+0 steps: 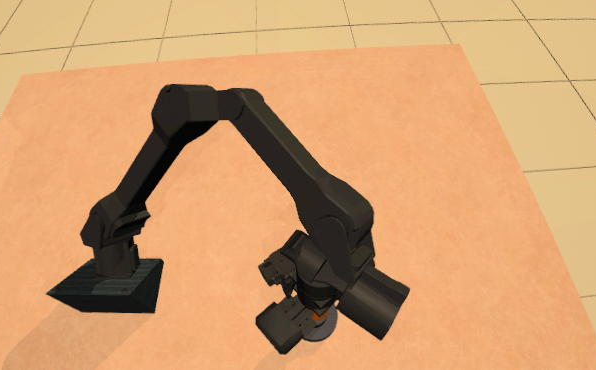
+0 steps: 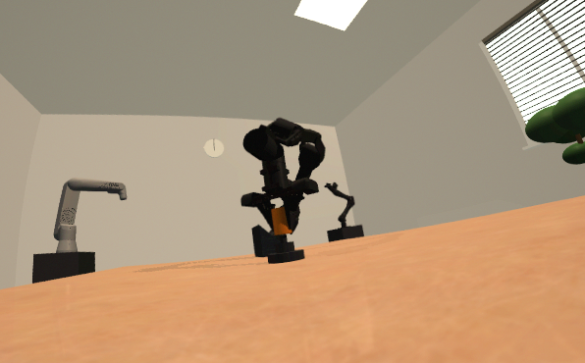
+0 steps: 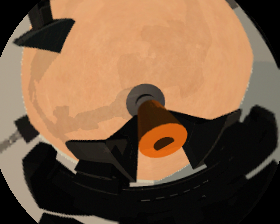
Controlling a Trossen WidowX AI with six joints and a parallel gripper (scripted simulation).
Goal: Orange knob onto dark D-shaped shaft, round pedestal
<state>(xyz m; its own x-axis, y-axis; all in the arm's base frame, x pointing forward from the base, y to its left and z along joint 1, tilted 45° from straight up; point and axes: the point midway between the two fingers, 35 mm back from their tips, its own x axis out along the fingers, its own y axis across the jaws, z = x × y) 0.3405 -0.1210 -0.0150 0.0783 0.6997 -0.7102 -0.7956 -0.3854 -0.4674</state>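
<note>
My gripper tip is 20 mm below the orange knob. Round my gripper tip: dark round pedestal 40 mm below.
</note>
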